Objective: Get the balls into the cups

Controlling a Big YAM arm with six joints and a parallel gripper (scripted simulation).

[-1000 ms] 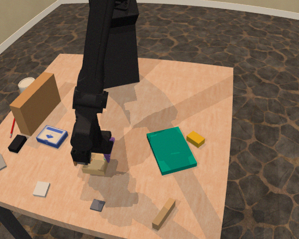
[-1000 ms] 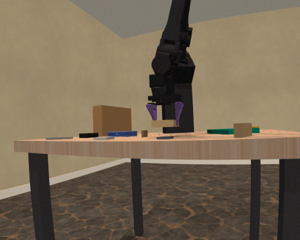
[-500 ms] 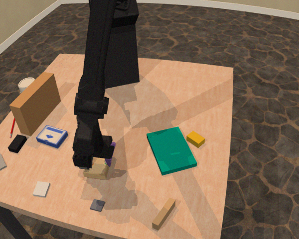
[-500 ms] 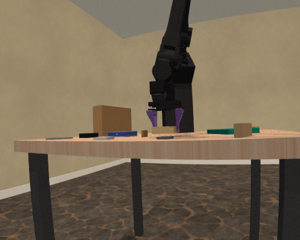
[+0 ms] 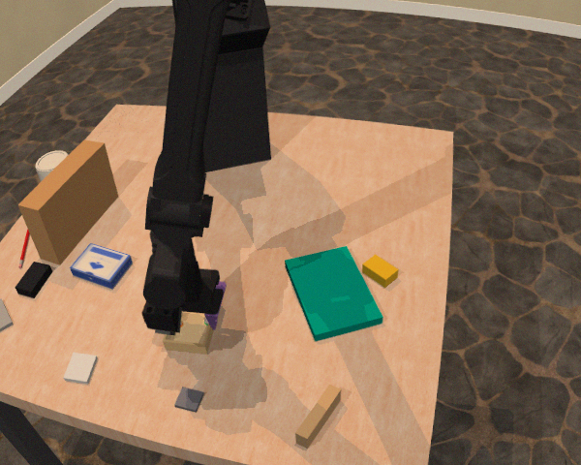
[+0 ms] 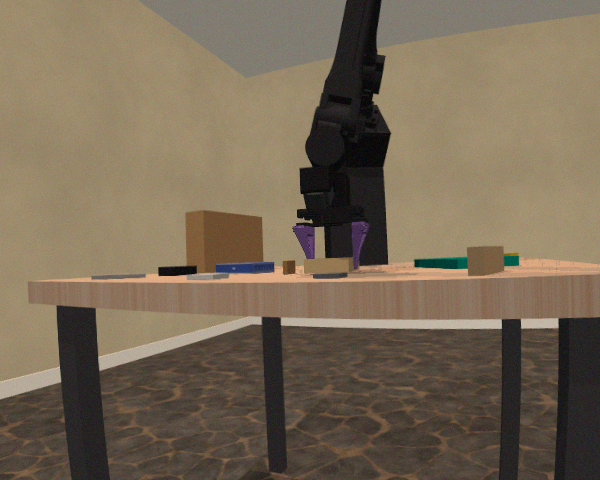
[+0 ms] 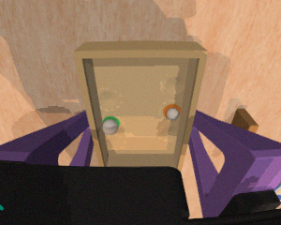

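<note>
Right now the wooden puzzle is 10 mm below my hand. Also, from my hand: grey tile (140 mm ahead, 50 mm to the left, 10 mm below); then green book (200 mm to the left, 130 mm behind, 10 mm below); then white tile (150 mm to the right, 140 mm ahead, 10 mm below).
</note>
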